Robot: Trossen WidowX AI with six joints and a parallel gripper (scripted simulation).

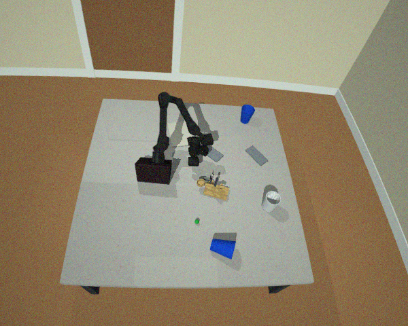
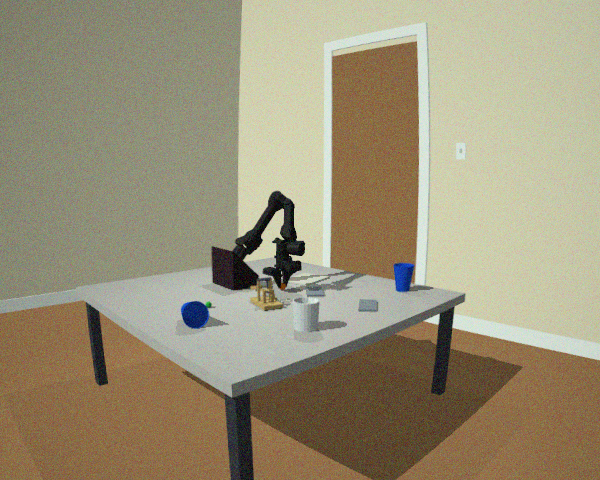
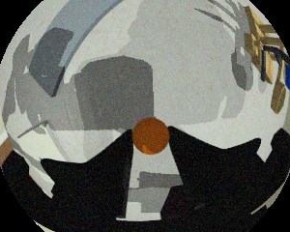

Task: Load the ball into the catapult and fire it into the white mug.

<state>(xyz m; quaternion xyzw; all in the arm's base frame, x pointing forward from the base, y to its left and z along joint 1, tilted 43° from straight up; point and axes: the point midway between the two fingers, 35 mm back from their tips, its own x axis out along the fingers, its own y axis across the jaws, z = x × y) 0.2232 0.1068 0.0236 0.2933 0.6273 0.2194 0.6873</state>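
The wooden catapult is 9 cm ahead of my gripper tip, 19 cm to the right of it and 4 cm above it. From my gripper tip the other things lie so: orange ball: 1 cm above; then green ball: 41 cm to the right; then pale sheet: 6 cm behind, 23 cm to the left, 1 cm below.
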